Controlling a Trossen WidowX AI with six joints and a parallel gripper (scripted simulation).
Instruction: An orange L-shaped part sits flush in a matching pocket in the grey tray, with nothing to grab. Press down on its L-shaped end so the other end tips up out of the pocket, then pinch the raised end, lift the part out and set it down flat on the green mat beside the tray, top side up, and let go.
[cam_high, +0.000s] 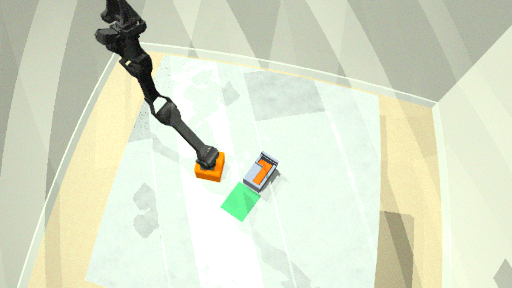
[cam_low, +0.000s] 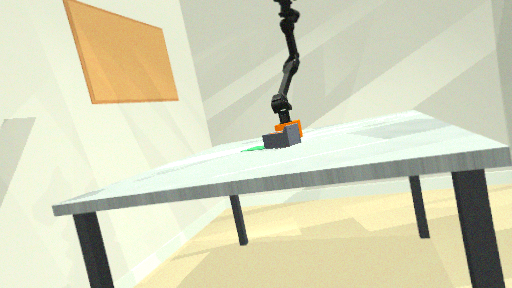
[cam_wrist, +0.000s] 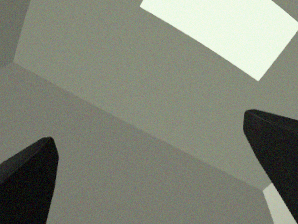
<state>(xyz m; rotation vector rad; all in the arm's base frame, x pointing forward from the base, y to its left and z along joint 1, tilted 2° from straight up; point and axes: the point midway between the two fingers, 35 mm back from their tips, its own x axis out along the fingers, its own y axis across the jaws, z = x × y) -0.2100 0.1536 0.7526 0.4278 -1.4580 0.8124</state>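
Now: gripper tip 46 cm short of the orange L-shaped part, 14 cm to the left of it and 83 cm above it. Also, from my gripper tip: green mat: 37 cm ahead, 28 cm to the right, 89 cm below.
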